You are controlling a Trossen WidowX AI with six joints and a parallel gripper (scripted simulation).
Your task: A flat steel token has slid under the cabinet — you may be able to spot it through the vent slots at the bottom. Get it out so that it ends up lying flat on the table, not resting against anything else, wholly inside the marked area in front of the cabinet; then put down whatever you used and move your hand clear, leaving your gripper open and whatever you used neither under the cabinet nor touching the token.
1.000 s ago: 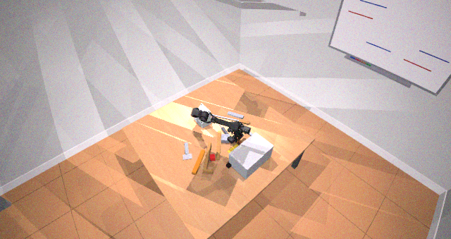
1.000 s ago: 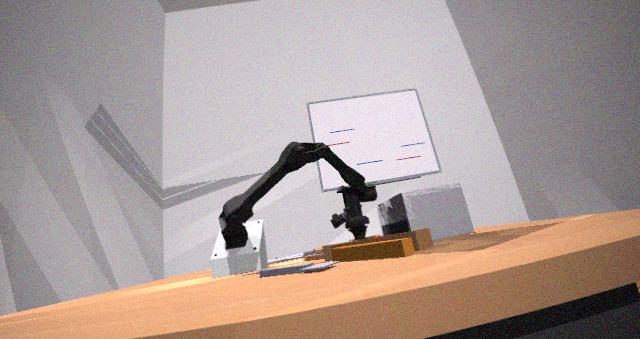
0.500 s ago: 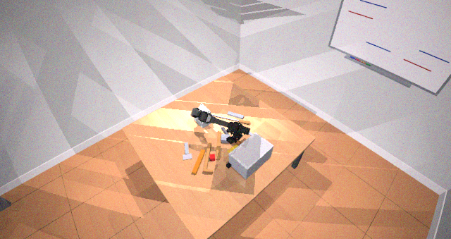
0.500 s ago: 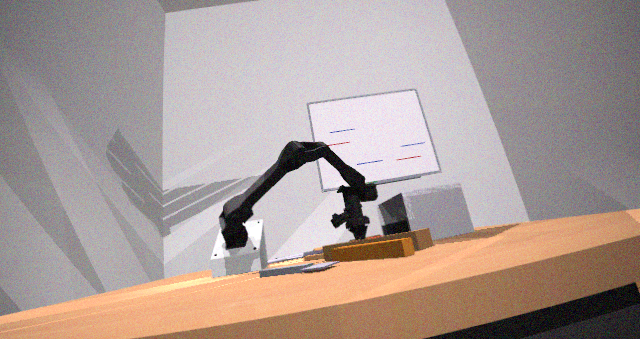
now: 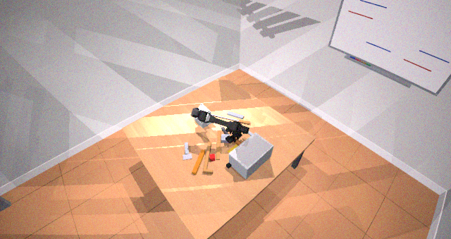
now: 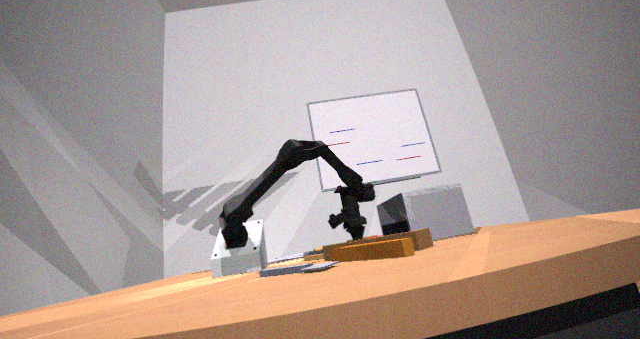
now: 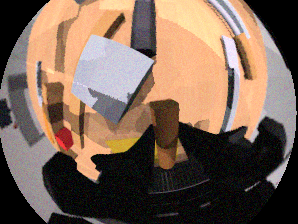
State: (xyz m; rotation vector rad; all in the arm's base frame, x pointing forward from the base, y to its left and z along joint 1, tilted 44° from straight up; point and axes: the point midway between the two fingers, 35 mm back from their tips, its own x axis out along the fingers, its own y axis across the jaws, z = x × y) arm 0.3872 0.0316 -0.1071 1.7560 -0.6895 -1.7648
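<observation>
The grey block lies 70 mm behind my gripper tip, 60 mm to the right of it and 10 mm above it. The rest, counted from my gripper tip: thin wooden stick: 60 mm behind, 140 mm to the right; then red block: 20 mm ahead, 260 mm to the right, 10 mm above; then grey bar: 250 mm behind, 200 mm to the left.
</observation>
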